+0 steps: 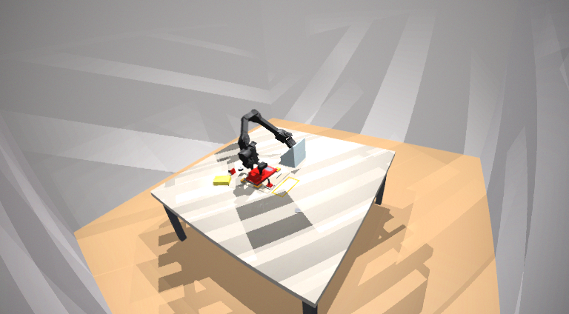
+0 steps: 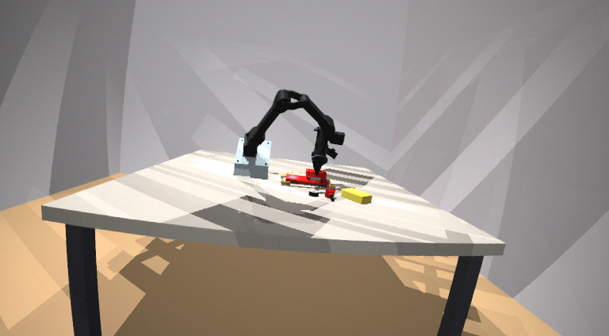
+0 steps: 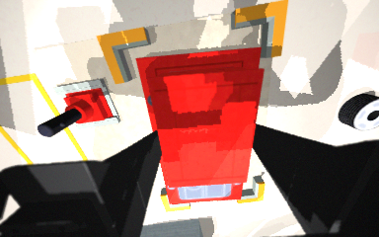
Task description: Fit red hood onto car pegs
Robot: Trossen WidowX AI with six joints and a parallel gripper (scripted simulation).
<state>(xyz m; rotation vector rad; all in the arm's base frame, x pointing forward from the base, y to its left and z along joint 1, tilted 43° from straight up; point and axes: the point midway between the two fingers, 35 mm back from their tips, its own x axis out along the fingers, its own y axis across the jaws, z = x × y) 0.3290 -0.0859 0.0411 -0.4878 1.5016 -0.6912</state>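
Right now my gripper tip is 10 mm below the red hood. The rest, counted from my gripper tip: yellow block 200 mm to the right, 140 mm ahead, 40 mm below; wheel 190 mm to the right, 40 mm below, 40 mm behind.
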